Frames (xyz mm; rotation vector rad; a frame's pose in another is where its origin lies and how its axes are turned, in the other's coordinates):
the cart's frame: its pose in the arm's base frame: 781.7 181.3 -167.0 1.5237 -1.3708 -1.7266
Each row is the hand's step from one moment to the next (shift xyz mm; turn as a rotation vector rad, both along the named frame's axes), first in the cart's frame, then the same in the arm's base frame.
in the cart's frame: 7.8 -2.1 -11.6 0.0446 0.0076 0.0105
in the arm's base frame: 9.0 -10.0 -4.2 -0.0243 -0.0365 -0.0153
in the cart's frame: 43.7 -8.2 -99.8 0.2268 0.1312 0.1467
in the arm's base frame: 81.8 -70.4 -16.7 -0.2340 -0.1880 -0.0065
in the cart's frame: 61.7 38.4 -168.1 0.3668 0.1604 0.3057
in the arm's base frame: 127.4 -129.5 23.2 -0.4279 -0.2580 -0.0635
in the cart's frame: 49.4 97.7 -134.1 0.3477 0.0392 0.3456
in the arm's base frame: 83.9 -130.2 77.3 -0.4273 -0.1788 -0.1653
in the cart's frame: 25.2 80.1 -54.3 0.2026 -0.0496 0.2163
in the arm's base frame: 21.8 -73.3 64.5 -0.2436 -0.0697 -0.1615
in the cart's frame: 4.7 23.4 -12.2 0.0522 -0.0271 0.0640
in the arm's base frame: 3.7 -17.8 19.7 -0.0666 -0.0092 -0.0551
